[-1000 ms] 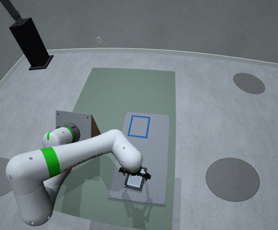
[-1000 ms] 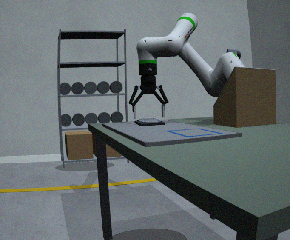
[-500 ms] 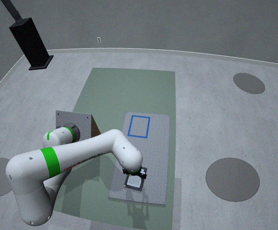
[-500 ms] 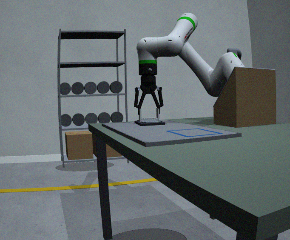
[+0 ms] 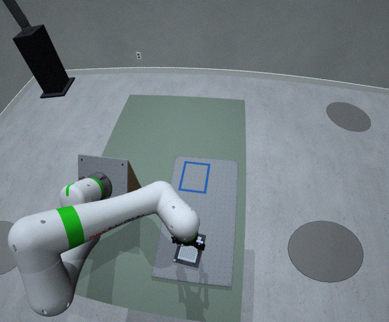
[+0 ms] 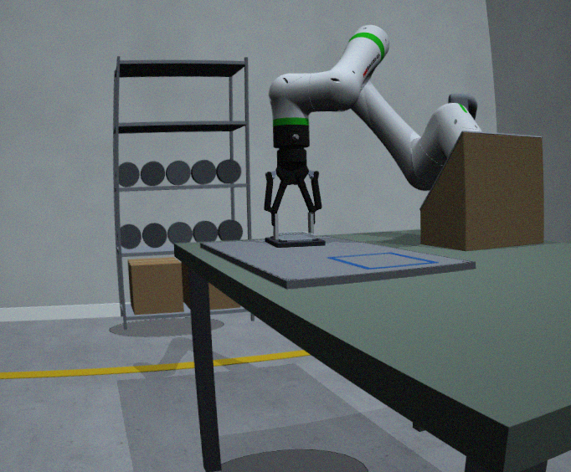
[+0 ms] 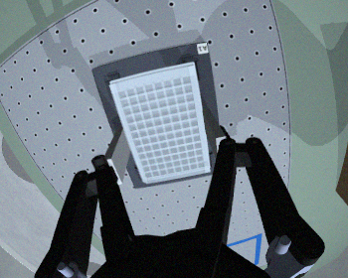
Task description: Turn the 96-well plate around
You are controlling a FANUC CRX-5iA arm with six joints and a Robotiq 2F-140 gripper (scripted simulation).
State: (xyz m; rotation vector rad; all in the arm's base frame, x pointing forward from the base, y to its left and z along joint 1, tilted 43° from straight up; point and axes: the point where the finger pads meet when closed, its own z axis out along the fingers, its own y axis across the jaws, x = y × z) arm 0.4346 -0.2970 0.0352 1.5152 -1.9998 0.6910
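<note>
My hand is 3 cm above the dark plate nest N1. Also, from my hand: white 96-well plate 2 cm below; then white mark 7 cm behind, 6 cm to the right, 3 cm below.
</note>
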